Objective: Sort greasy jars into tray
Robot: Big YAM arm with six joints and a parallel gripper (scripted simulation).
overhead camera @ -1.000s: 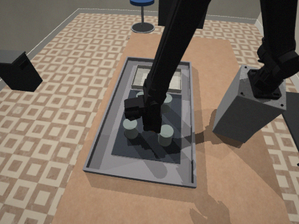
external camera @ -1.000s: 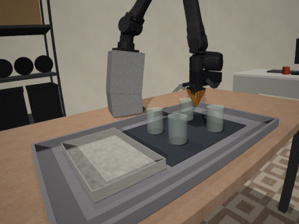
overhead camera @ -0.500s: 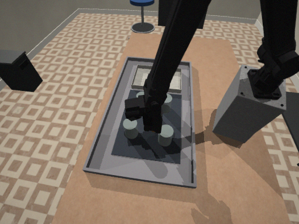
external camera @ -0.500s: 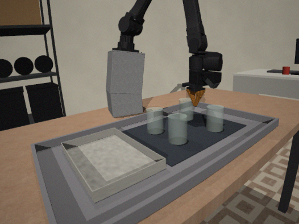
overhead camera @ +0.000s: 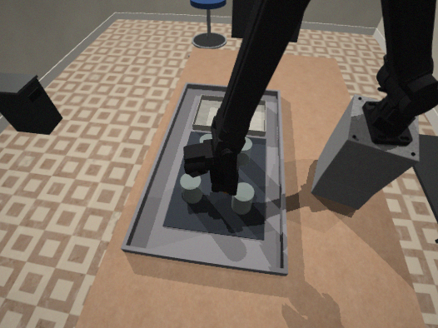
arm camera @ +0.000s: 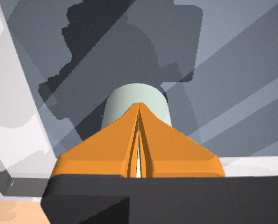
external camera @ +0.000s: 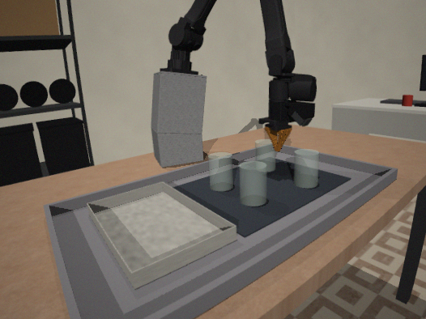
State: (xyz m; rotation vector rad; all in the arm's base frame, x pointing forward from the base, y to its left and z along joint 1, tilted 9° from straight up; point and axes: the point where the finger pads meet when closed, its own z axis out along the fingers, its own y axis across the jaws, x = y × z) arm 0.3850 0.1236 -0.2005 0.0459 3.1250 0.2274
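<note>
Right now my hand is 30 mm short of the dark drying mat, 100 mm to the left of it and 80 mm above it. Round my hand: pale tray 20 mm ahead, 420 mm to the right, 70 mm below; then rimmed steel table top 40 mm ahead, 210 mm to the right, 80 mm below.
</note>
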